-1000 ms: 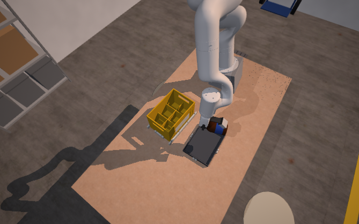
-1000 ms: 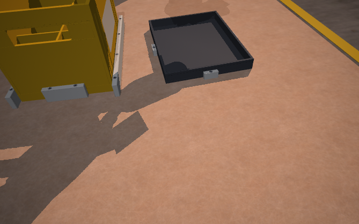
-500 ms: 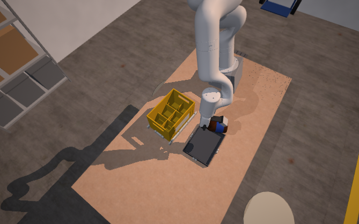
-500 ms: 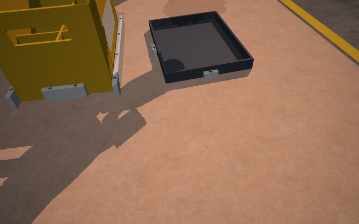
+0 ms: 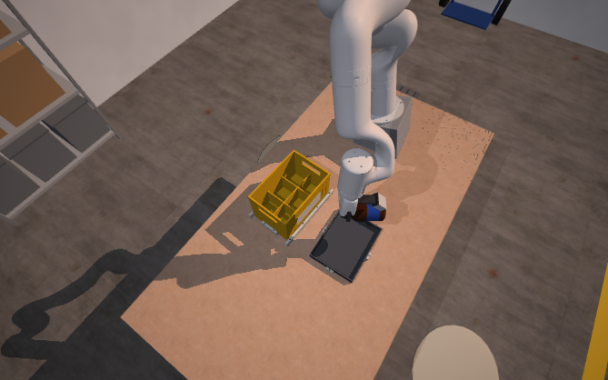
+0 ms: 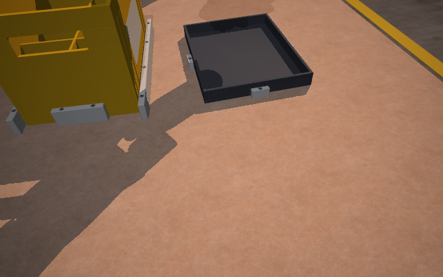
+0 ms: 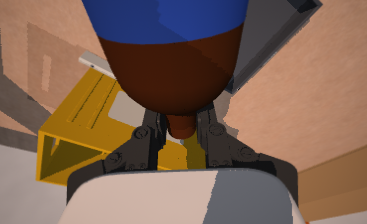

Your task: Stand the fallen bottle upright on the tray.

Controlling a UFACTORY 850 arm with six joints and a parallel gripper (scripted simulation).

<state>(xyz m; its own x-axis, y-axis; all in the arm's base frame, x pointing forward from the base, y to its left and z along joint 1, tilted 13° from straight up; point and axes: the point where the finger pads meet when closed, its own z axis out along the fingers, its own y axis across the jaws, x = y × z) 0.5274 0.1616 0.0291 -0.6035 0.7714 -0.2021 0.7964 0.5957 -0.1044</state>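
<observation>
Right now the brown bottle is 50 mm to the left of my hand and 30 mm behind it. The rest, counted from my hand: dark tray: 190 mm below, 50 mm to the left, 30 mm ahead; then yellow crate: 230 mm to the right, 120 mm below, 20 mm ahead.
</observation>
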